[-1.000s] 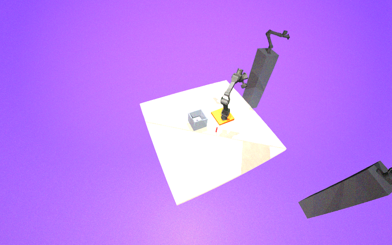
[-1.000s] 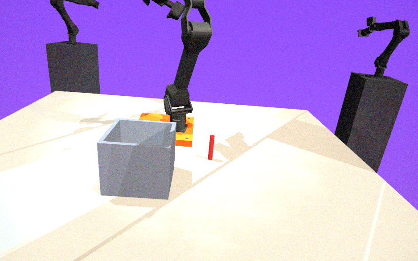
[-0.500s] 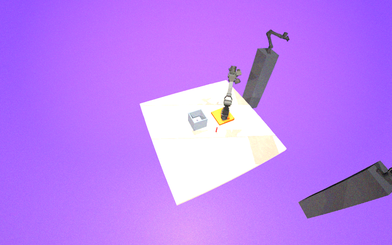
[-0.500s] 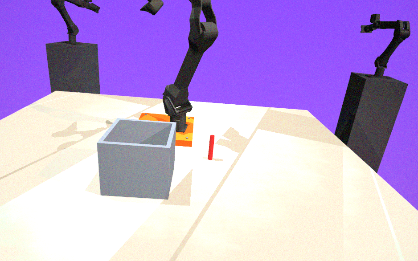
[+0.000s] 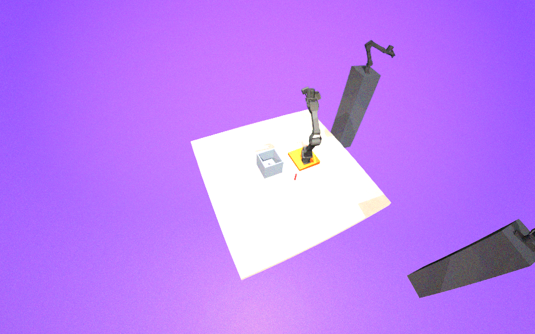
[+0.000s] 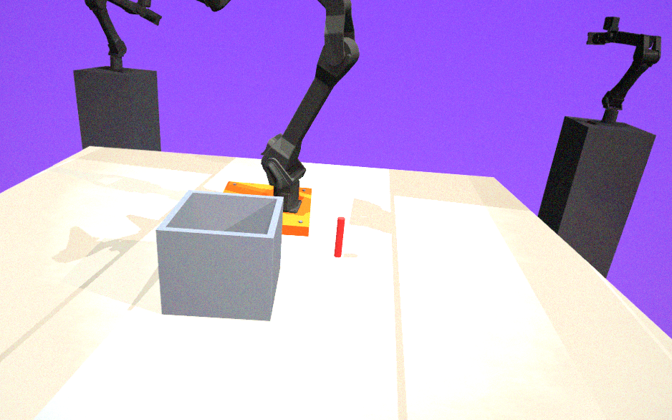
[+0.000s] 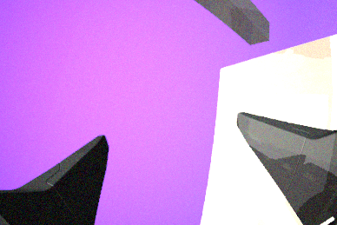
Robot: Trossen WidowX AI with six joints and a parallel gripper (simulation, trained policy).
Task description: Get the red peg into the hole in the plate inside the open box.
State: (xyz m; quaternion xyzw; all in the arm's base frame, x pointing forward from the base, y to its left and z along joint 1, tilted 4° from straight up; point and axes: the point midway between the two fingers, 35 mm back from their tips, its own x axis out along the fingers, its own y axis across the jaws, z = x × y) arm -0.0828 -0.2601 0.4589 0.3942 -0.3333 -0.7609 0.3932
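My gripper tip is 22 cm short of the red peg, 42 cm to the right of it and 45 cm above it. The rest, counted from my gripper tip: plate (39 cm ahead, 25 cm to the left, 44 cm below).
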